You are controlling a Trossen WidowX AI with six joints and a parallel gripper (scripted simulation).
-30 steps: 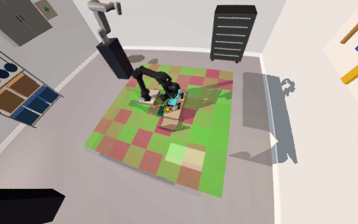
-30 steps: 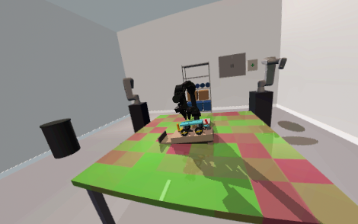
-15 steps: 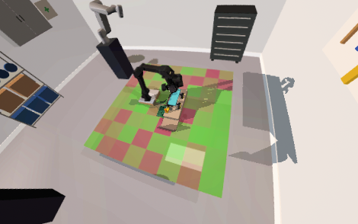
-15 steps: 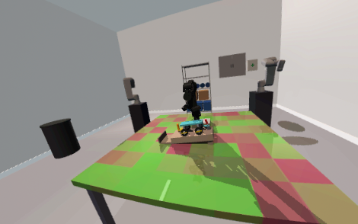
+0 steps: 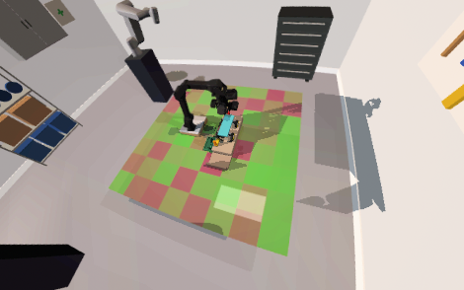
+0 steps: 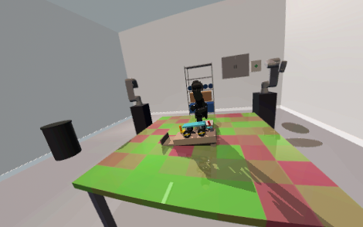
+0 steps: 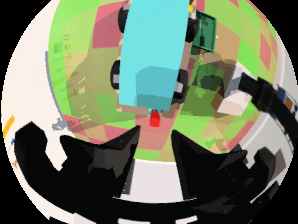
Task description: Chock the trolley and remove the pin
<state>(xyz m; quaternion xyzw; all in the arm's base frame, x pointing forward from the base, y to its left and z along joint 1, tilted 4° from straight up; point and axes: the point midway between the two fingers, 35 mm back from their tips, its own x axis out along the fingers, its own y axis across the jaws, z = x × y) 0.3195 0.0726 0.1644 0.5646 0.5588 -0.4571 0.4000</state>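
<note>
The red-headed stop pin lies 20 mm to the left of my gripper tip and 60 mm below it. From my gripper tip the other things lie so: ramp 10 mm ahead, 100 mm to the right, 150 mm below; then yellow chock 40 mm behind, 200 mm to the right, 110 mm below; then trolley 10 mm ahead, 90 mm to the right, 80 mm below.
</note>
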